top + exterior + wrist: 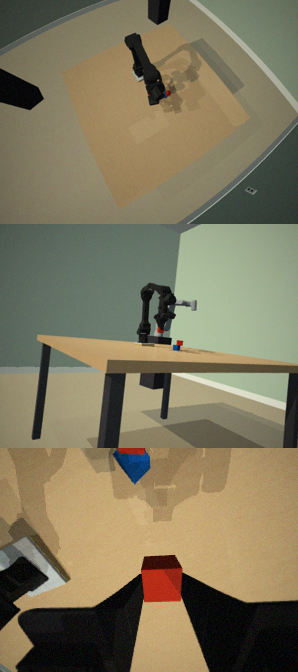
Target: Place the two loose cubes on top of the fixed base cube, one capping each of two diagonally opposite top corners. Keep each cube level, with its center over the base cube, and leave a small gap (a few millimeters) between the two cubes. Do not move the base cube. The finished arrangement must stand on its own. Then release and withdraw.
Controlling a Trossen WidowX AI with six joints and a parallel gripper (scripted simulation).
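Now: the blue base cube 4 cm ahead of my gripper tip, 13 cm to the left of it and 10 cm below it.
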